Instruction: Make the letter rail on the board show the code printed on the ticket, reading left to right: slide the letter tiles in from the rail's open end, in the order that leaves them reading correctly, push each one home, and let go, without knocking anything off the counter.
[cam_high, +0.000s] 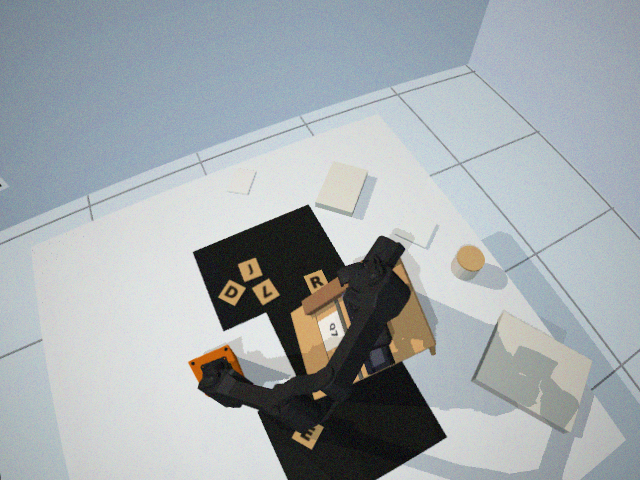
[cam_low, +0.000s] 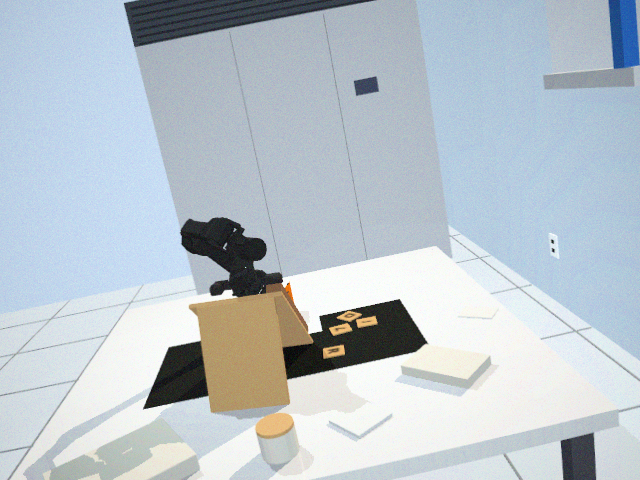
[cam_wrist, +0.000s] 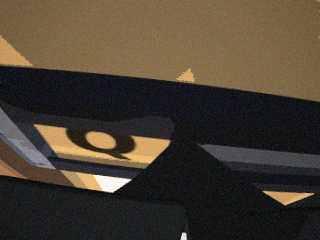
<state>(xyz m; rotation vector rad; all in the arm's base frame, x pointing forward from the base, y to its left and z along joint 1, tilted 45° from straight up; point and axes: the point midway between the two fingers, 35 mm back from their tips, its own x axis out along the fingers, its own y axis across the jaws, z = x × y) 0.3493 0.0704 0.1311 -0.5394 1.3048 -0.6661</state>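
My gripper tip is now 80 mm above the white ticket, 60 mm past it and 20 mm to the right of it. Also, from my gripper tip: pale box 380 mm ahead, 290 mm to the right, 150 mm below; lidded jar 380 mm ahead, 130 mm below, 50 mm to the left; black mat 170 mm below, 150 mm behind, 50 mm to the left.
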